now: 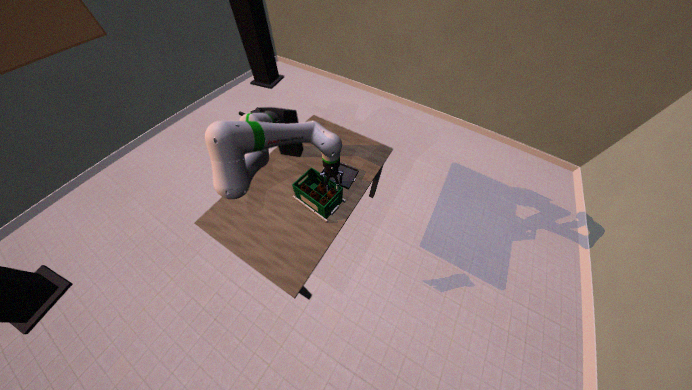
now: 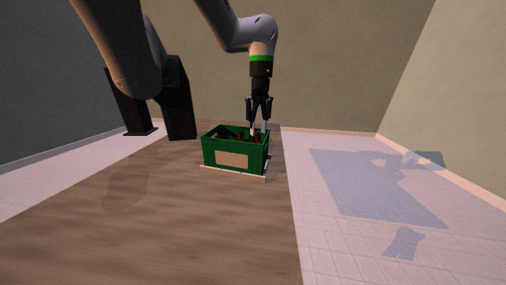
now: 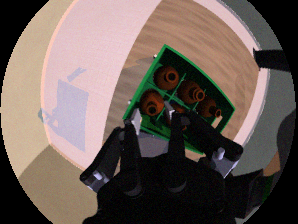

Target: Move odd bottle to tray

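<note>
Right now my hand is 100 mm past the green crate, 20 mm to the left of it and 110 mm above it. From my hand the other things lie so: brown bottle 110 mm behind, 60 mm to the right, 110 mm below; dark tray 40 mm behind, 250 mm to the left, 180 mm below.
</note>
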